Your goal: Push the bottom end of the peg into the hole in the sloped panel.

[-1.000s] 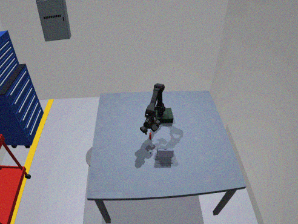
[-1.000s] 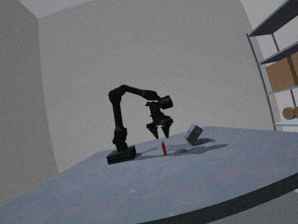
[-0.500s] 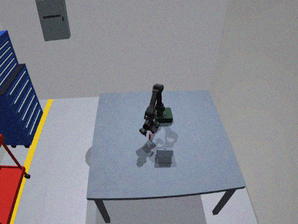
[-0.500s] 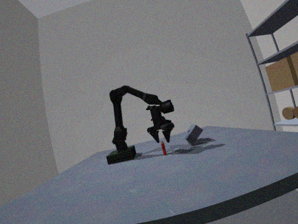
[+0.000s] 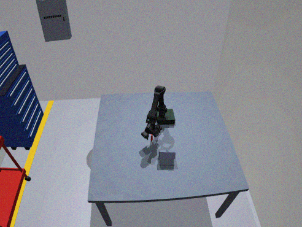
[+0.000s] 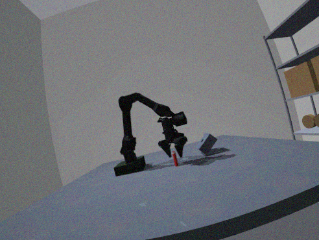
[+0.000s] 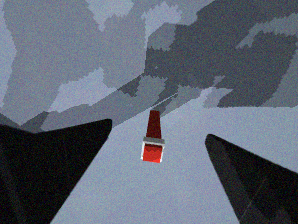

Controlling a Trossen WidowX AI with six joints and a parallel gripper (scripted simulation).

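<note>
My gripper tip is 21 cm short of the panel, 11 cm to the right of it and 2 cm below it. Round my gripper tip: red peg (1 cm above).
</note>
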